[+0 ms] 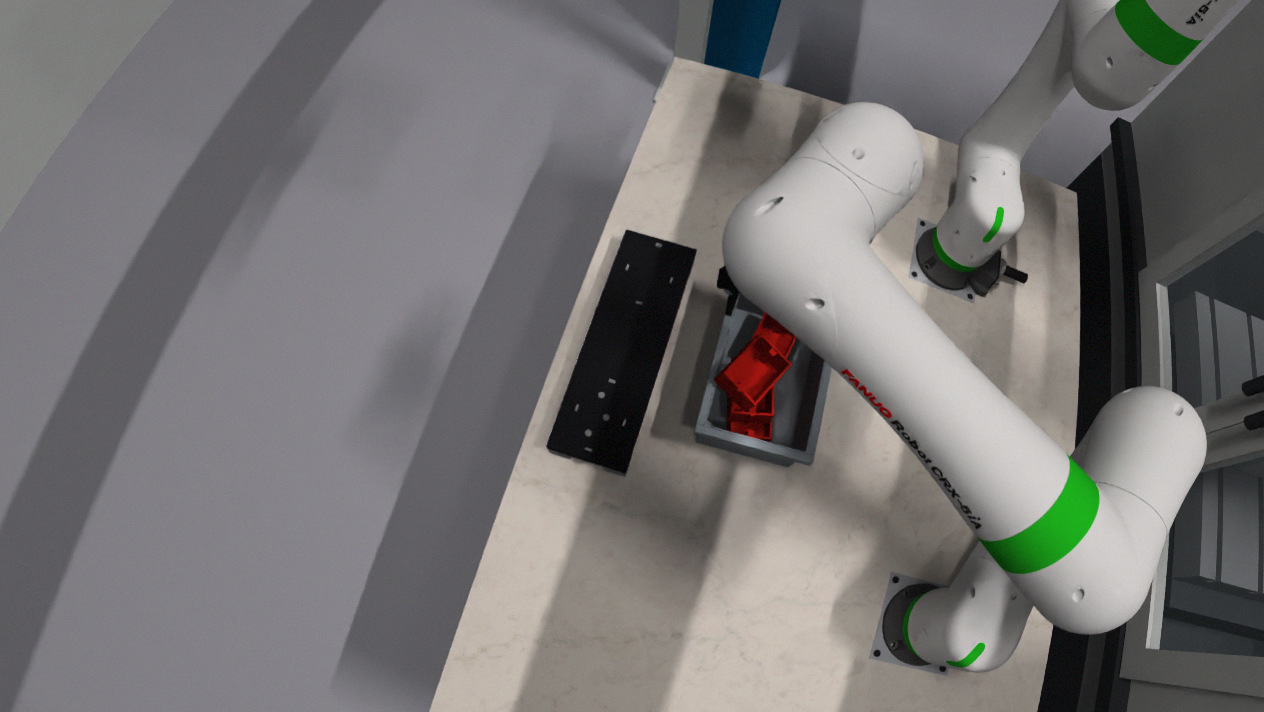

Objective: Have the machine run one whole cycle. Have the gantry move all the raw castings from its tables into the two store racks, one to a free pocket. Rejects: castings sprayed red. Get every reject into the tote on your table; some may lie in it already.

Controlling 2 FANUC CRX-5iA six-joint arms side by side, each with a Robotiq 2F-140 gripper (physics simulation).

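Places are measured from the left arm's base along level axes (x right, y ahead, z up), in metres.
Where they show: left arm's base, origin of the base link: [919, 624]; right arm's base, origin of the base link: [946, 259].
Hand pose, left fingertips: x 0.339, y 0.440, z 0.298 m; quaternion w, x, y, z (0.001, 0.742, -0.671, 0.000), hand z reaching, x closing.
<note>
Each offset is from my left fingertips to the top centre of the thing. "pt": to the spot under its first point. Level surfaces: height alone.
Several red castings @(dx -0.028, dy +0.002, dz -0.128 m) [751, 371] lie heaped in the near-left part of the grey tote @(dx +0.007, dy -0.031, dz -0.178 m) [751, 449]. The uppermost one rests tilted across others, and one at the back is partly covered by the arm. The arm mounted at the lower right reaches over the tote and hides its far right corner. A small black part shows at the tote's far left corner, under that arm's wrist; whether it belongs to a gripper cannot be told. Neither gripper's fingertips show. The other arm's far end runs out past the top right edge. The gantry, its tables and the store racks do not show.
A long black panel @(dx -0.010, dy +0.221, dz -0.240 m) [623, 349] with small holes lies left of the tote on the pale marble table @(dz -0.298 m) [619, 566]. The upper arm base [953, 265] and lower arm base [903, 625] stand on the right. A machine front with window frames @(pt dx +0.340, dy -0.892, dz -0.251 m) [1149, 353] borders the table's right side.
</note>
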